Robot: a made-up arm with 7 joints. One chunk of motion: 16 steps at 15 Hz.
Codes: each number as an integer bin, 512 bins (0 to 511) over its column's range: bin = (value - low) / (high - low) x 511, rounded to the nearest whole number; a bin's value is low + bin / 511 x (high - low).
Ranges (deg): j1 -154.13..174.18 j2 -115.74..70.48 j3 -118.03..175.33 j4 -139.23..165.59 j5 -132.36..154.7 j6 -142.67..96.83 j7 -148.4..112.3
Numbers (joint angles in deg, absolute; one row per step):
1: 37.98 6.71 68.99 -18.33 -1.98 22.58 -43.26
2: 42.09 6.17 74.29 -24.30 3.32 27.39 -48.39
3: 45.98 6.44 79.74 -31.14 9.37 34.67 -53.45
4: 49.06 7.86 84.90 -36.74 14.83 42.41 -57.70
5: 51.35 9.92 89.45 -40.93 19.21 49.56 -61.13
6: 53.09 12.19 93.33 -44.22 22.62 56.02 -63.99
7: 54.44 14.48 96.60 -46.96 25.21 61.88 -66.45
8: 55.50 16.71 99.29 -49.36 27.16 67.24 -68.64
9: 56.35 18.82 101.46 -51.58 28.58 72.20 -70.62
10: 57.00 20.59 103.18 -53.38 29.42 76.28 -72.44
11: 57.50 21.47 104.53 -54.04 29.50 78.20 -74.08
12: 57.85 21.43 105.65 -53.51 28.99 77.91 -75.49
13: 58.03 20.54 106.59 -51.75 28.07 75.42 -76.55
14: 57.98 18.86 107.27 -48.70 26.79 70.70 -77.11
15: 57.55 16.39 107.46 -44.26 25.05 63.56 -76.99
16: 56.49 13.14 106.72 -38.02 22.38 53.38 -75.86
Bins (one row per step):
1: 299 336 326 203 232 353 206
2: 305 335 335 193 242 363 196
3: 311 335 344 181 252 378 186
4: 316 339 353 172 262 395 178
5: 320 345 361 165 270 410 171
6: 323 351 368 159 276 424 165
7: 325 357 374 155 280 436 161
8: 326 363 379 151 284 448 156
9: 328 369 382 147 286 458 152
10: 329 374 385 144 288 467 149
11: 329 377 388 143 288 471 146
12: 330 376 390 144 287 471 143
13: 330 374 391 147 286 465 141
14: 330 369 392 152 283 455 140
15: 329 363 393 159 280 440 140
16: 328 354 391 170 275 418 142

